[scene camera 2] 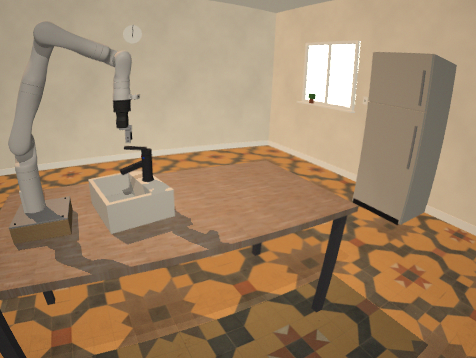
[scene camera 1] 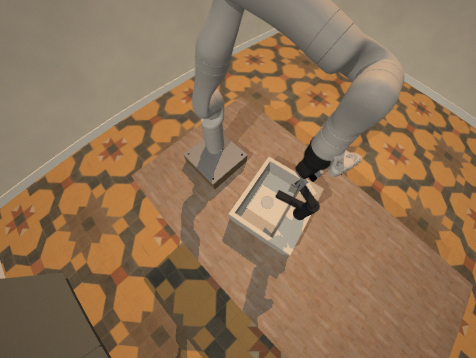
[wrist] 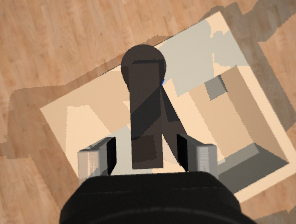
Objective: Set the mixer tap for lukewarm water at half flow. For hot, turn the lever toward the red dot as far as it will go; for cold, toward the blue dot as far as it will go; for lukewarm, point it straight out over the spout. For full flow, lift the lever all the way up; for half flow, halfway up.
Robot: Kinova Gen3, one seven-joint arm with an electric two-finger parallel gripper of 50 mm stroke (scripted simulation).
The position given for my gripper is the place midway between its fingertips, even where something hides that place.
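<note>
I can see my gripper (scene camera 1: pixel 304 183), and the wrist view gives it to me as well, my gripper (wrist: pixel 146 148). There is a black mixer tap (scene camera 1: pixel 299 213), and I find the tap (wrist: pixel 171 125) again from the wrist. A sink basin (scene camera 1: pixel 257 206) is here too, and besides that view I see the basin (scene camera 2: pixel 132 210) (wrist: pixel 212 88) from elsewhere.
</note>
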